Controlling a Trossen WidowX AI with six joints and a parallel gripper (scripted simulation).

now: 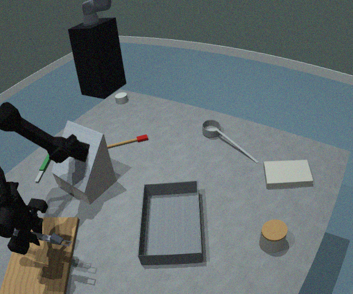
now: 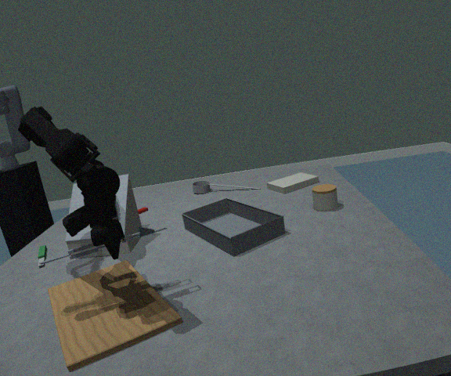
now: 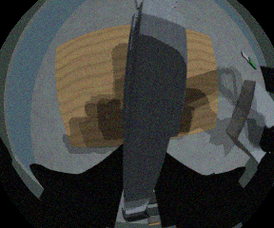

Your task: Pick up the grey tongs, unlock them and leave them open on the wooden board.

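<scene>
Now: gripper tip 11 cm above the wooden board, 6 cm past it and 1 cm to the left of it. The rest, counted from my gripper tip: roasting tin: 34 cm to the left, 24 cm ahead, 9 cm below; cork-lidded jar: 56 cm ahead, 40 cm to the left, 8 cm below; red-tipped stick: 65 cm to the left, 17 cm behind, 11 cm below.
</scene>
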